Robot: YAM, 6 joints.
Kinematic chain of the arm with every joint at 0, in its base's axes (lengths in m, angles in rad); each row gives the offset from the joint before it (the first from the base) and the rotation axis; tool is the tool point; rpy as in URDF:
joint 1: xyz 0 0 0.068 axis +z
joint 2: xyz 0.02 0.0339 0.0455 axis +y
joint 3: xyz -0.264 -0.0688 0 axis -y
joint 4: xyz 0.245 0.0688 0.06 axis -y
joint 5: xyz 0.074 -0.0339 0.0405 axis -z
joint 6: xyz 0.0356 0 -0.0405 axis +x
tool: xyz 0 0 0 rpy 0 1.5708 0
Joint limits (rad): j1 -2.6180..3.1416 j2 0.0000..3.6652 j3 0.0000..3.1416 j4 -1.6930..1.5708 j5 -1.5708..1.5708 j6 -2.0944..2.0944
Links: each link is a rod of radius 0.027 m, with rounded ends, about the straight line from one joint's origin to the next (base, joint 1, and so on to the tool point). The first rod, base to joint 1, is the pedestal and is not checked.
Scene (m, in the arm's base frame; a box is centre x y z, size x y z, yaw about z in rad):
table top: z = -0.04
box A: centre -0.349 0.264 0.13 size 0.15 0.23 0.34 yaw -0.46
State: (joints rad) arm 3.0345 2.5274 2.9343 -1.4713 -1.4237 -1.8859
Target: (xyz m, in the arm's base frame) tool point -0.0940 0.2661 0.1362
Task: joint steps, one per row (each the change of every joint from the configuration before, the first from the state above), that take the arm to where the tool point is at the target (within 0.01 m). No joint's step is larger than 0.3 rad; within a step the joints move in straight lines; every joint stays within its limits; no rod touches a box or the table.
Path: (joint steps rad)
1: -0.1311 -0.2322 -0.0980 0.1090 0.0646 0.2425
2: -0.1310 -0.2321 -0.0980 0.1090 0.0646 0.2425
3: -0.1311 -0.2322 -0.0979 0.1089 0.0646 0.2425
4: -0.1310 -0.2321 -0.0980 0.1090 0.0647 0.2425
5: -0.1311 -0.2322 -0.0980 0.1090 0.0646 0.2425
6: -0.1163 0.1514 -0.2449 -0.1533 -0.0011 -0.2425
7: -0.1164 0.1514 -0.2449 -0.1533 -0.0011 -0.2425
8: -0.1164 0.1514 -0.2449 -0.1534 -0.0011 -0.2425
9: -0.1164 0.1514 -0.2449 -0.1533 -0.0012 -0.2425
10: -0.1163 0.1514 -0.2449 -0.1533 -0.0011 -0.2425

